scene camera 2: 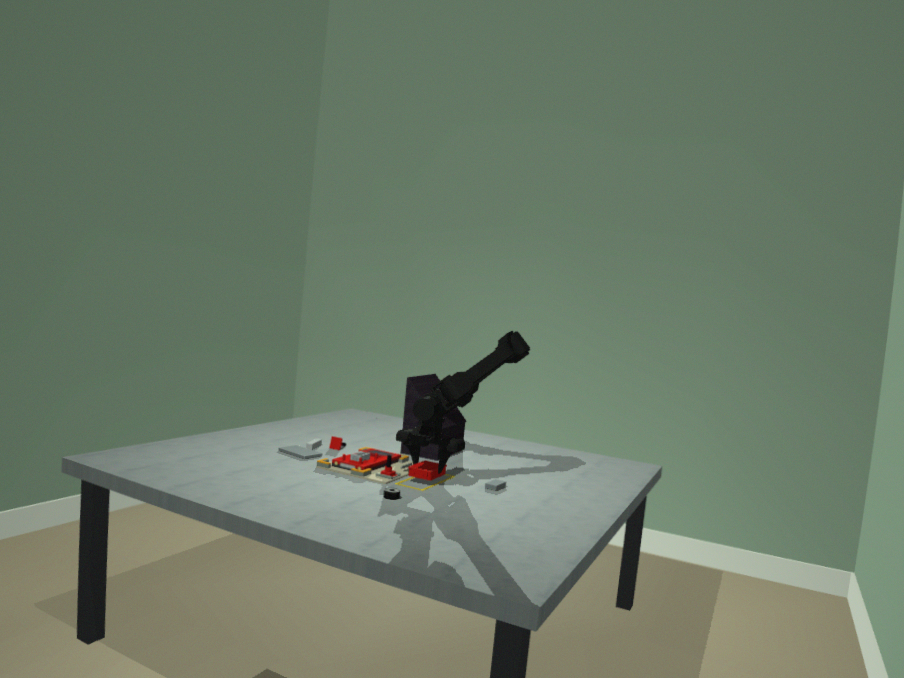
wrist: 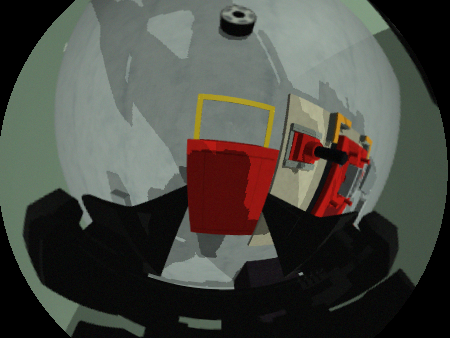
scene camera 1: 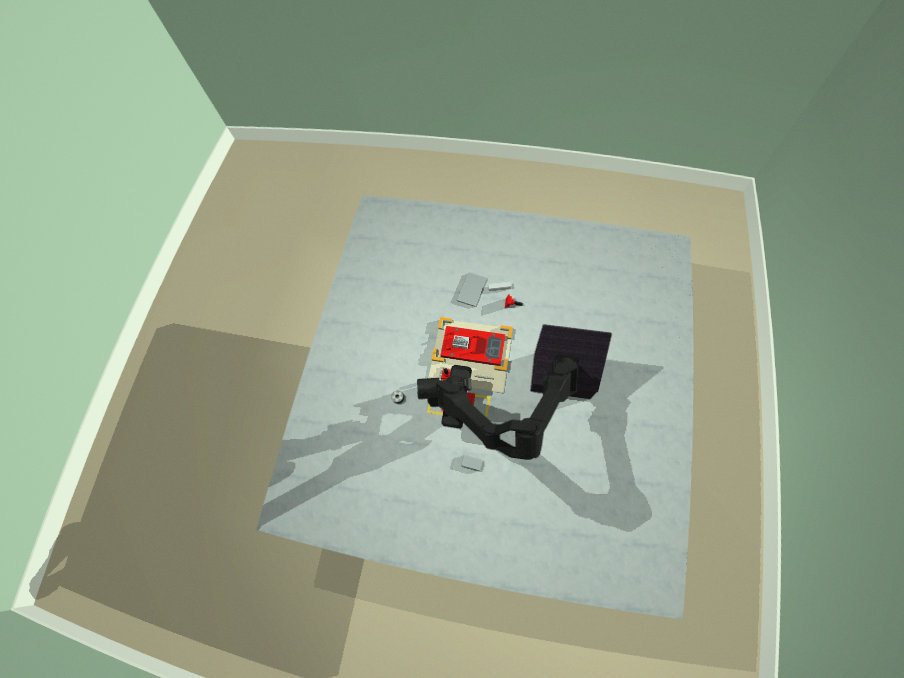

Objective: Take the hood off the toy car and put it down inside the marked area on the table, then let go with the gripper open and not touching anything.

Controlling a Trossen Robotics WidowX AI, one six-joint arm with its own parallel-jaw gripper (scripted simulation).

Path:
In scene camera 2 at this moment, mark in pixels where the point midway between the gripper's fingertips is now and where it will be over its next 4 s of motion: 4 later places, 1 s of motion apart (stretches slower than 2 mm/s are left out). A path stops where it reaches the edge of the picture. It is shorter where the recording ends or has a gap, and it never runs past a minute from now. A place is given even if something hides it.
The gripper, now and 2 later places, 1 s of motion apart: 427,470; 427,475; 429,449

